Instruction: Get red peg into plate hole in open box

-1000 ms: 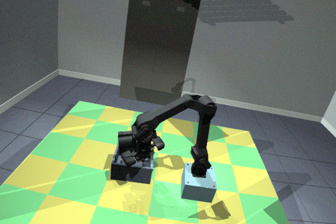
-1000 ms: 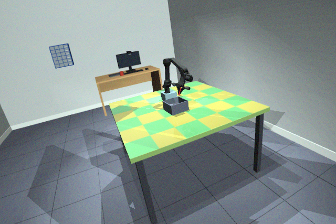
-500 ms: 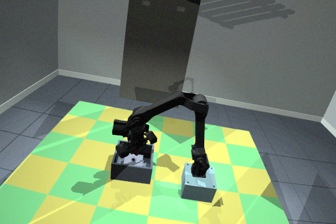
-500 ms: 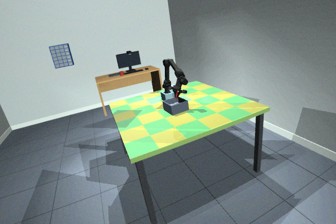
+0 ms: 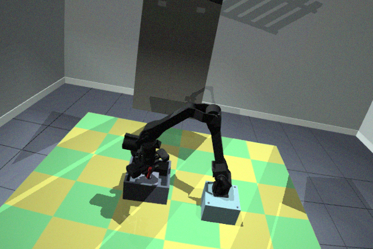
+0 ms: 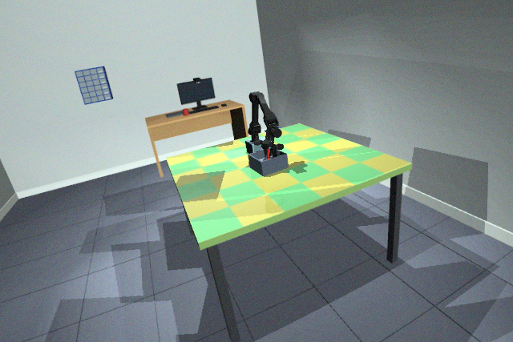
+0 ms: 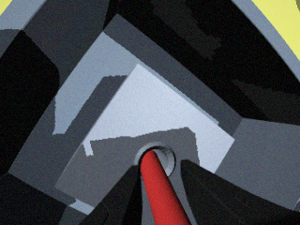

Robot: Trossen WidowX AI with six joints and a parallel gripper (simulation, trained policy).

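The red peg lies 1 cm to the left of my gripper tip and 1 cm above it. Round my gripper tip: grey box 5 cm below; then pale plate 3 cm below.
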